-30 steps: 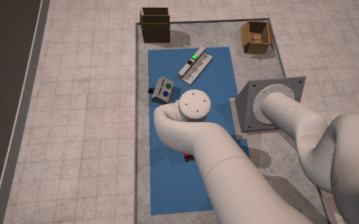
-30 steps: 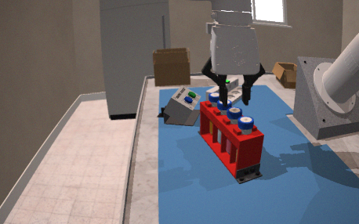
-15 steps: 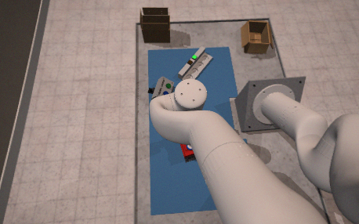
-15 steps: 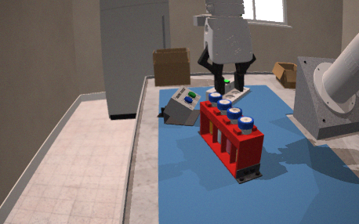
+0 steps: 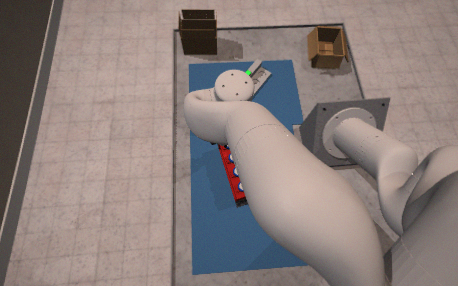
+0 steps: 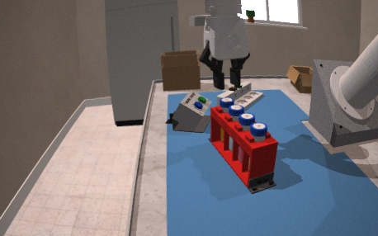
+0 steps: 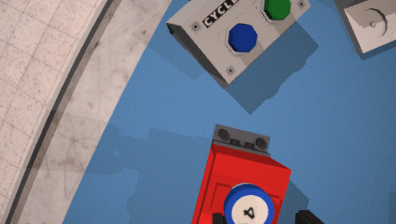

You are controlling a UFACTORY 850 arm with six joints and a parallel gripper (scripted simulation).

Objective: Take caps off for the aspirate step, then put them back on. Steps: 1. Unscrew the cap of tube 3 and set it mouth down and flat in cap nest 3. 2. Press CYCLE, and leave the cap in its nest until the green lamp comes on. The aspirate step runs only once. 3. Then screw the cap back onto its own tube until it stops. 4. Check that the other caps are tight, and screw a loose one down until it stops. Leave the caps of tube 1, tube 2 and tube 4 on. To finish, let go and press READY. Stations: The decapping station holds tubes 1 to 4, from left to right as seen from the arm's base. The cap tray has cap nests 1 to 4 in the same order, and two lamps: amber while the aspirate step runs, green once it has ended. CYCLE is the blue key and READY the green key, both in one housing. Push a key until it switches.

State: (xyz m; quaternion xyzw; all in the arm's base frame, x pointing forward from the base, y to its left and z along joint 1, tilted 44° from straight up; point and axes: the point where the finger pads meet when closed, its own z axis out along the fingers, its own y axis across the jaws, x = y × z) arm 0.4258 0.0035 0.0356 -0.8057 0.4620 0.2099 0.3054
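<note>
The cap marked 4 is 60 mm below my hand. Round my hand: blue cap (10 mm behind, 50 mm to the left, 60 mm below); then blue key (60 mm ahead, 120 mm to the right, 110 mm below); then grey key housing (70 mm ahead, 140 mm to the right, 120 mm below).
</note>
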